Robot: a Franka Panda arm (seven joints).
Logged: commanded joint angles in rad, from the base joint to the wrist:
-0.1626 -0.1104 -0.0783 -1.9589 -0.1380 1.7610 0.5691
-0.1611 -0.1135 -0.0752 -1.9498 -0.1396 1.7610 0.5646
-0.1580 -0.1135 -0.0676 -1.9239 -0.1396 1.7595 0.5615
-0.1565 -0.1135 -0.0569 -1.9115 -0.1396 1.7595 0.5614
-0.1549 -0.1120 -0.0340 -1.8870 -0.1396 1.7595 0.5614
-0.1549 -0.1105 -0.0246 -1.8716 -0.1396 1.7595 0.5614
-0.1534 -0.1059 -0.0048 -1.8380 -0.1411 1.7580 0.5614
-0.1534 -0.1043 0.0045 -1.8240 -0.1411 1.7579 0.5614
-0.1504 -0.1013 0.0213 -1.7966 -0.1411 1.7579 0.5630
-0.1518 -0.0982 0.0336 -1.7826 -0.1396 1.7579 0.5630
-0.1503 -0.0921 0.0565 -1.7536 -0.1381 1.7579 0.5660
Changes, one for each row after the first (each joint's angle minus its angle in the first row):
0.0015 -0.0031 0.0031 0.0091 -0.0016 0.0000 -0.0045
0.0046 -0.0031 0.0107 0.0350 -0.0016 -0.0015 -0.0076
0.0061 -0.0031 0.0214 0.0474 -0.0016 -0.0015 -0.0077
0.0077 -0.0016 0.0443 0.0719 -0.0016 -0.0015 -0.0077
0.0077 -0.0001 0.0537 0.0873 -0.0016 -0.0015 -0.0077
0.0092 0.0045 0.0735 0.1209 -0.0031 -0.0030 -0.0077
0.0092 0.0061 0.0828 0.1349 -0.0031 -0.0031 -0.0077
0.0122 0.0091 0.0996 0.1623 -0.0031 -0.0031 -0.0061
0.0108 0.0122 0.1119 0.1763 -0.0016 -0.0031 -0.0061
0.0123 0.0183 0.1348 0.2053 -0.0001 -0.0031 -0.0031

